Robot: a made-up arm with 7 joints.
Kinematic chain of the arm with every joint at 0, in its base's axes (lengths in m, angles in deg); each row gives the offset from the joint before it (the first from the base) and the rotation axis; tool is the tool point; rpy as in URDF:
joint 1: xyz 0 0 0 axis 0.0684 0.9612 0.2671
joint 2: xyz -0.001 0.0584 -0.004 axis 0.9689 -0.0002 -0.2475
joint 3: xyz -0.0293 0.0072 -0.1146 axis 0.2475 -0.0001 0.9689
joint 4: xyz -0.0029 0 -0.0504 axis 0.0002 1 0
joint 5: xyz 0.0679 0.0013 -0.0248 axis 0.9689 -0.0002 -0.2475
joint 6: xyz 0.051 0 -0.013 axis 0.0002 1 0
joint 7: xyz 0.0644 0 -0.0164 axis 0.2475 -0.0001 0.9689
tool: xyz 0 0 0 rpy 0 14.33 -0.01
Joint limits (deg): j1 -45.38..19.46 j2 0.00..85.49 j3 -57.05..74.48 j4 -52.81..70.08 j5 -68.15..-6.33 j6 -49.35..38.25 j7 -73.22..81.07
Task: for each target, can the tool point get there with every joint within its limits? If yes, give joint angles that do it. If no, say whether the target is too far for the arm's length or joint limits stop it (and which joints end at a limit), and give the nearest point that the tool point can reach.
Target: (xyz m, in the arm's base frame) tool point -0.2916 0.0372 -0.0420
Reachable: no: joint limits stop it (at a limit: joint 1, joint 2, joint 3, joint 4, joint 5, joint 6) | nearest point -0.2119 0.1454 -0.2535 | short by 0.251 m
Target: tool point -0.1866 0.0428 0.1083
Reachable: no: joint limits stop it (at a limit: joint 1, joint 2, joint 3, joint 4, joint 5) | nearest point -0.0500 0.1046 0.0916 | short by 0.151 m
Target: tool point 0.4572 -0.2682 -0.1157
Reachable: no: too far | nearest point 0.2461 -0.0822 -0.1327 | short by 0.282 m
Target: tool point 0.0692 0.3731 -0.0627
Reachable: yes | joints 1.86 56.36 60.51 29.89 -32.59 16.66 54.39
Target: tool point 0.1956 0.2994 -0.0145
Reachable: yes | joints -29.76 53.81 35.52 28.62 -14.73 -21.77 23.66
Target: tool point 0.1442 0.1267 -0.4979
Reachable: no: too far | nearest point 0.1030 0.1067 -0.3466 | short by 0.158 m
